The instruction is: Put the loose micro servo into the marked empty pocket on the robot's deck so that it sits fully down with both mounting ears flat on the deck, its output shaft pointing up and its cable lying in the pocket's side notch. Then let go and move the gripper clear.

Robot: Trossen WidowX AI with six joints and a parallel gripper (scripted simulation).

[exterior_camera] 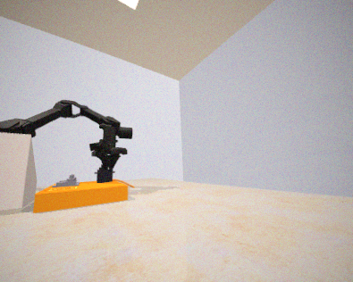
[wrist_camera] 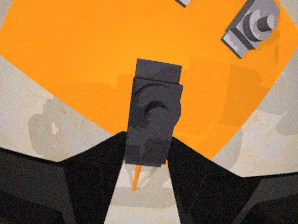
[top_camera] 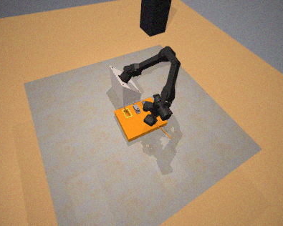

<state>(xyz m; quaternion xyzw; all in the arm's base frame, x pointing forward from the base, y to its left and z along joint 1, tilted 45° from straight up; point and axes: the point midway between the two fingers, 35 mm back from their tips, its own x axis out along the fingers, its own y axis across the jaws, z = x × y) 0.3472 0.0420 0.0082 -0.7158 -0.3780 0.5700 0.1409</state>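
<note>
The orange deck is 4 cm behind my gripper tip, 4 cm to the right of it and 7 cm below it.
</note>
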